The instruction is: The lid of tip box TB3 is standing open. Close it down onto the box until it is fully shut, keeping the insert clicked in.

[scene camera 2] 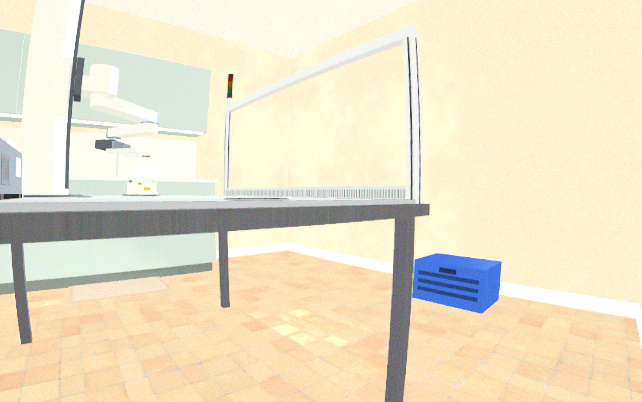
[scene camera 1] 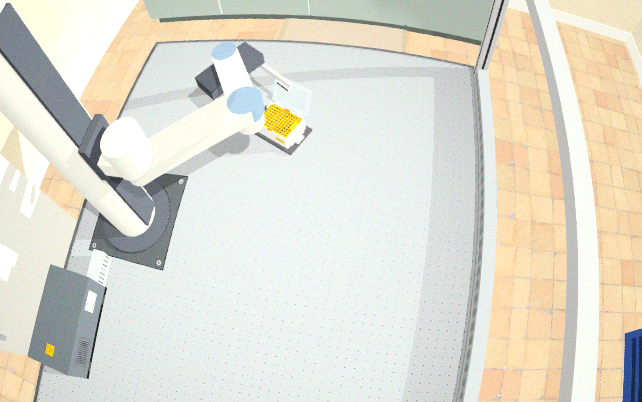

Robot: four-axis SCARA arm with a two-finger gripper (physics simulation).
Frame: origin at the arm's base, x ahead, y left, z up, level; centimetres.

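Seen in the pictures: gripper, fingertip midpoint: (scene camera 2: 144, 152) (scene camera 1: 267, 104); arm's base, origin of the base link: (scene camera 1: 137, 216).
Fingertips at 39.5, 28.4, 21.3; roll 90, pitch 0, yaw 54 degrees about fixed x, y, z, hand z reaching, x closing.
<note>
Pixels of each thing's top centre, then the offset from my fingertips to it, as dx, dy, dz. "pt": a spot on its surface instead.
- Tip box TB3, middle of its top: (scene camera 1: 278, 118) (scene camera 2: 142, 182) +0.1, +5.0, -13.4
- dark base plate, surface spot: (scene camera 1: 295, 149) pt +5.9, -1.2, -19.4
- grey control cabinet, surface spot: (scene camera 1: 65, 320) pt -48.0, -68.2, -8.5
Tip box TB3 (scene camera 1: 283, 136) (scene camera 2: 142, 188) is white and stands on a dark base plate (scene camera 1: 295, 149) at the far side of the bench. Its yellow insert (scene camera 1: 282, 120) sits in the box and looks level; whether it is clicked in is too small to tell. The pale, clear lid (scene camera 1: 298, 100) stands steeply open along the box's back side and is faint in the scene camera 2 view. My gripper (scene camera 1: 284, 86) (scene camera 2: 145, 156) is open and empty. The visible fingertip overlaps the lid's upper left part in the scene camera 1 view; contact cannot be told. The arm hides the rest of the fingers.
The arm (scene camera 1: 192, 135) (scene camera 2: 125, 111) reaches over the bench and hides the box's left end. A grey control cabinet (scene camera 1: 65, 320) stands by the column (scene camera 1: 75, 175). A framed guard (scene camera 2: 320, 72) edges the bench. A blue crate (scene camera 2: 450, 282) lies on the floor.
</note>
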